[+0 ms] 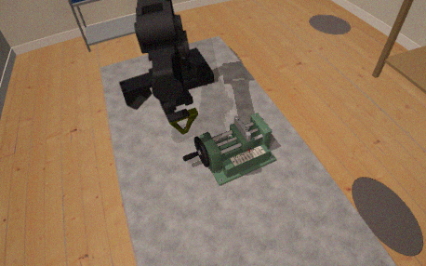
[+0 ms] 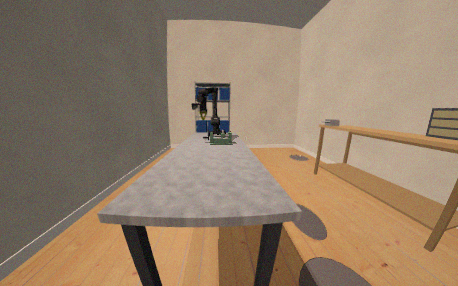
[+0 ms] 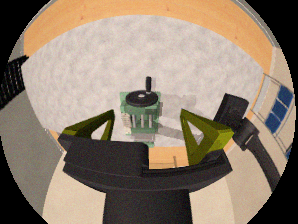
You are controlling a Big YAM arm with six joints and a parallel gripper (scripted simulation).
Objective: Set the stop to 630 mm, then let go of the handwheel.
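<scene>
My hand is 30 mm to the right of the black handwheel and 170 mm above it. The rest, counted from my hand: grey stop block (30 mm ahead, 180 mm to the left, 130 mm below).
</scene>
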